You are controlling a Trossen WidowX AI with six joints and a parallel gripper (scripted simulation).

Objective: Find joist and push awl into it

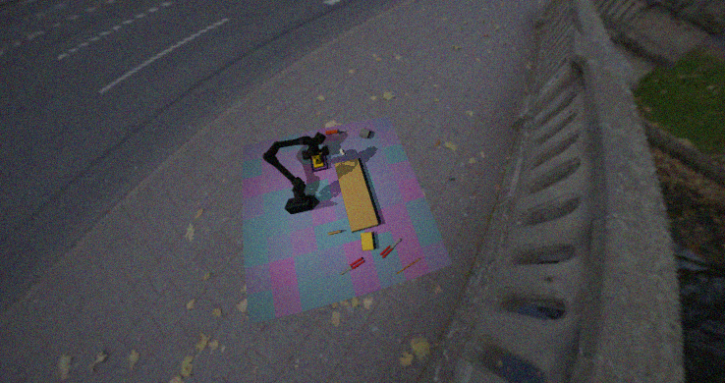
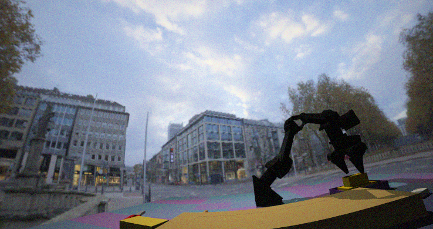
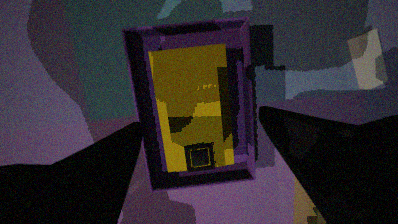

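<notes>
The yellow stud finder lies 2 cm to the right of my gripper tip and 2 cm below it. The rest, counted from my gripper tip: pale block: 20 cm ahead, 6 cm below, 2 cm to the left; grey block: 43 cm ahead, 14 cm to the left, 5 cm below; purple tray: 5 cm below.
</notes>
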